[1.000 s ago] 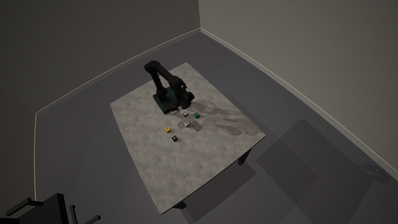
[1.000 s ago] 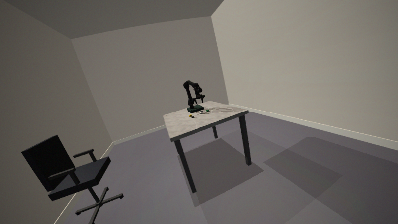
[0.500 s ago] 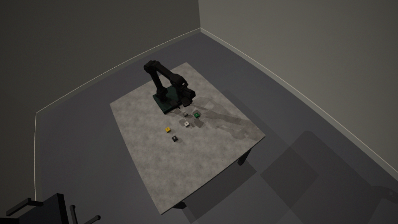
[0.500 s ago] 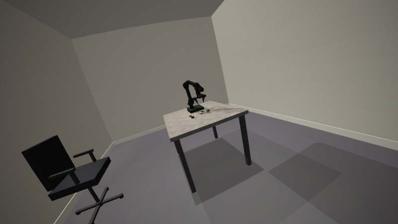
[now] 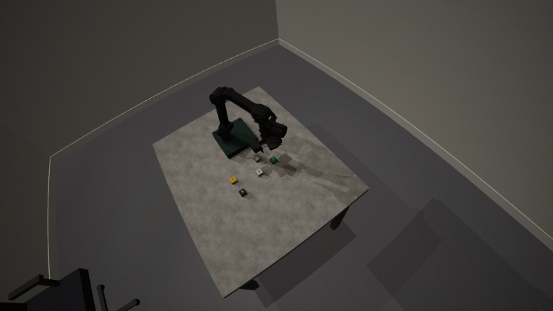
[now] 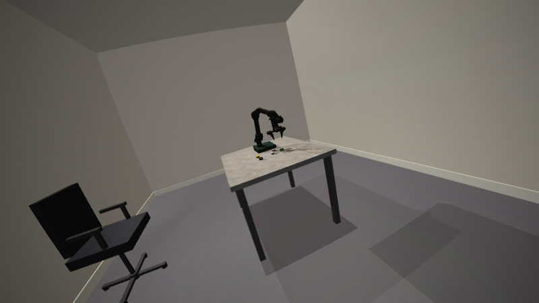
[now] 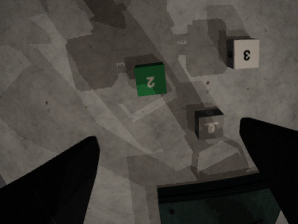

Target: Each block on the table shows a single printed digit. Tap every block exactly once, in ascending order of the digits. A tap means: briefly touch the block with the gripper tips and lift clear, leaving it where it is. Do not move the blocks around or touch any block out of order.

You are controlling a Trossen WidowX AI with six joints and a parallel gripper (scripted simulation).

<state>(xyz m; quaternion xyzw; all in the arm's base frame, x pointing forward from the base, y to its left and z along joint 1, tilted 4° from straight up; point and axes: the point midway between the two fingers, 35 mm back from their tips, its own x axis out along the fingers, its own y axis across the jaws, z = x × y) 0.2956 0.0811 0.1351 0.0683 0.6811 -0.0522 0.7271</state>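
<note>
Right now my gripper tip is 11 cm above the green block, 1 cm to the right of it and 1 cm short of it. The rest, counted from my gripper tip: yellow block (24 cm to the right, 11 cm below, 6 cm behind); then white block (11 cm below, 10 cm to the right, 1 cm ahead); then grey block (11 cm below, 7 cm behind, 5 cm to the right).
</note>
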